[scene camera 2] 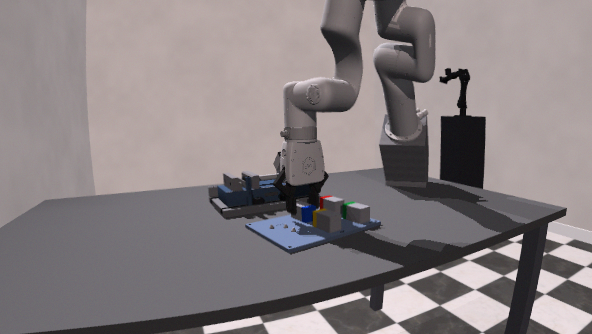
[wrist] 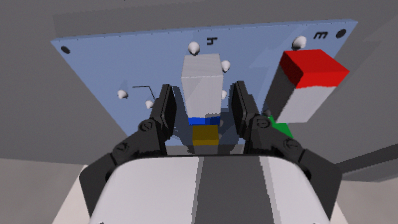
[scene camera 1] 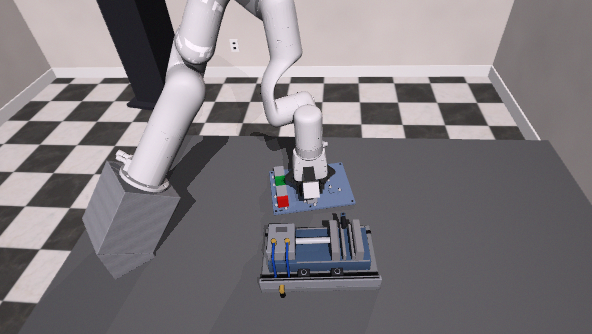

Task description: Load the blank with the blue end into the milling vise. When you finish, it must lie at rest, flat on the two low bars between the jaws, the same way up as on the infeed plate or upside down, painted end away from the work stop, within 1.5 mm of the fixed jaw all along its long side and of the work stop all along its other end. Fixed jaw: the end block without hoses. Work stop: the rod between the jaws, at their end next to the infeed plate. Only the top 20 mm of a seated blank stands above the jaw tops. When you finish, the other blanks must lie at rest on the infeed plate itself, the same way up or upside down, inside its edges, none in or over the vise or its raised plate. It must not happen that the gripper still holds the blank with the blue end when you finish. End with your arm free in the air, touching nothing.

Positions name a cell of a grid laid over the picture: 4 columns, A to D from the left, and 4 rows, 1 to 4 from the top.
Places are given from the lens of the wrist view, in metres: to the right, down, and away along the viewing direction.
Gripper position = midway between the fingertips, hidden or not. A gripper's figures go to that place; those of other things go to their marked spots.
my gripper (wrist: C2): 0.00, -0.02, 0.13
yellow-ended blank (wrist: C3): 0.01, 0.03, 0.17
red-ended blank (wrist: D2): 0.08, -0.02, 0.10
blue-ended blank (wrist: C2): 0.00, -0.03, 0.10
The marked spots on the yellow-ended blank and the red-ended blank are 0.11 m apart.
